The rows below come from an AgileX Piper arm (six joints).
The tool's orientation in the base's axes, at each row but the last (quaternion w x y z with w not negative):
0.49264, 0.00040, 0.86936, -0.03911
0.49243, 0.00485, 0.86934, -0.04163
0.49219, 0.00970, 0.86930, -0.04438
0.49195, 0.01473, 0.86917, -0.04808
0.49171, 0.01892, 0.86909, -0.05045
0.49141, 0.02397, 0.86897, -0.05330
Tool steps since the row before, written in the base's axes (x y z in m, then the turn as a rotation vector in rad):
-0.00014, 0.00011, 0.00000, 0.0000, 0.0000, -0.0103
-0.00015, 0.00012, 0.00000, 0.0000, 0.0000, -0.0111
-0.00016, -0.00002, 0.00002, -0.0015, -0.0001, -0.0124
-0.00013, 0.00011, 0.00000, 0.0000, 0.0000, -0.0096
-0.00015, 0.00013, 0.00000, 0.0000, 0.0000, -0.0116
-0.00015, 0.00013, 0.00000, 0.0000, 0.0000, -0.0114
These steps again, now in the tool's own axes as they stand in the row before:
0.00007, 0.00010, -0.00013, 0.0088, 0.0007, 0.0053
0.00007, 0.00011, -0.00014, 0.0095, 0.0008, 0.0057
0.00007, -0.00003, -0.00015, 0.0114, 0.0006, 0.0051
0.00006, 0.00010, -0.00012, 0.0082, 0.0007, 0.0049
0.00008, 0.00012, -0.00014, 0.0099, 0.0008, 0.0059
0.00008, 0.00012, -0.00014, 0.0098, 0.0008, 0.0058

